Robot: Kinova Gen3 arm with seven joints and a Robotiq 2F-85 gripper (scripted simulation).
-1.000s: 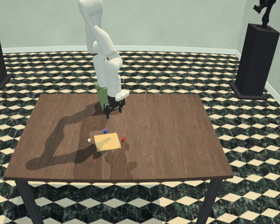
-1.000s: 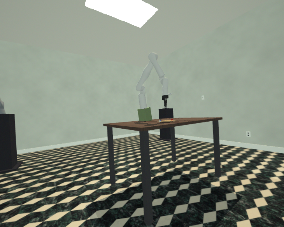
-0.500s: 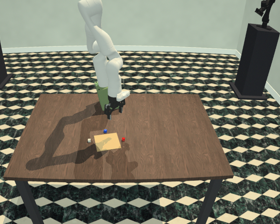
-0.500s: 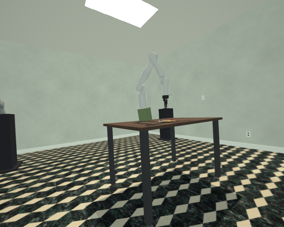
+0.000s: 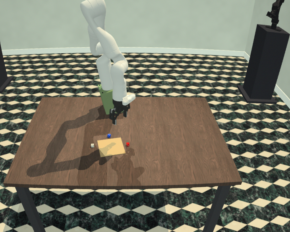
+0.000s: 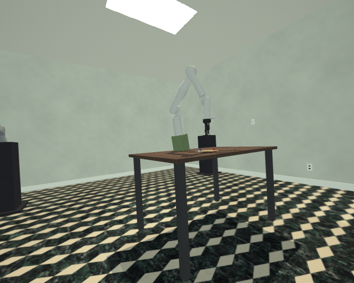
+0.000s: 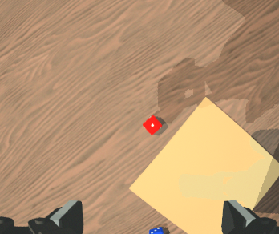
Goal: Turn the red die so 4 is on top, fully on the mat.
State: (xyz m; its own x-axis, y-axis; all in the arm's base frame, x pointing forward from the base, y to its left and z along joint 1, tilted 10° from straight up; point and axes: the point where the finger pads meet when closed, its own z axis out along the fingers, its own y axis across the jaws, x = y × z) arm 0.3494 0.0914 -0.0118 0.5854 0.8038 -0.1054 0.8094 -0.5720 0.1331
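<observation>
Right now the red die is 30 mm ahead of my hand, 40 mm to the left of it and 150 mm below it. From my hand the other things lie so: mat: 50 mm ahead, 50 mm to the right, 160 mm below; white die: 50 mm ahead, 160 mm to the right, 150 mm below; blue die: 40 mm behind, 70 mm to the right, 150 mm below.
</observation>
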